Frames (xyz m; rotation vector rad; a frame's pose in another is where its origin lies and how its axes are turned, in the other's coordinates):
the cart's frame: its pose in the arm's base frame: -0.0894 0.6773 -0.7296 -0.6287 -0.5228 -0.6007
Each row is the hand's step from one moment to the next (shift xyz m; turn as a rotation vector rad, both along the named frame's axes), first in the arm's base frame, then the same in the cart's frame.
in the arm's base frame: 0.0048 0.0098 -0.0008 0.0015 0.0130 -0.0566
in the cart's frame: -0.0005 0.0098 0.0047 -0.0381 0.0311 -0.0309
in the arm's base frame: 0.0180 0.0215 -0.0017 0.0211 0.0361 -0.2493
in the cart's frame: 0.0042 0.0265 0.0085 -0.1500 0.1327 -0.1543
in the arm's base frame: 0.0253 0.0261 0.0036 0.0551 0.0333 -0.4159
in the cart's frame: 0.0110 0.0322 0.0133 -0.2267 0.2167 -0.2806
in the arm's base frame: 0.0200 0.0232 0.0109 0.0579 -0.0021 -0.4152
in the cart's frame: 0.0127 0.0241 0.0178 -0.2118 0.1952 -0.3046
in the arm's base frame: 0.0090 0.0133 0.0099 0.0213 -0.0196 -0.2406
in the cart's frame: 0.0077 0.0108 0.0134 -0.1249 0.0931 -0.1856
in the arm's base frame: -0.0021 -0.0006 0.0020 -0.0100 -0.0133 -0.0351
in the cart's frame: -0.0001 -0.0025 0.0015 -0.0238 -0.0018 -0.0306
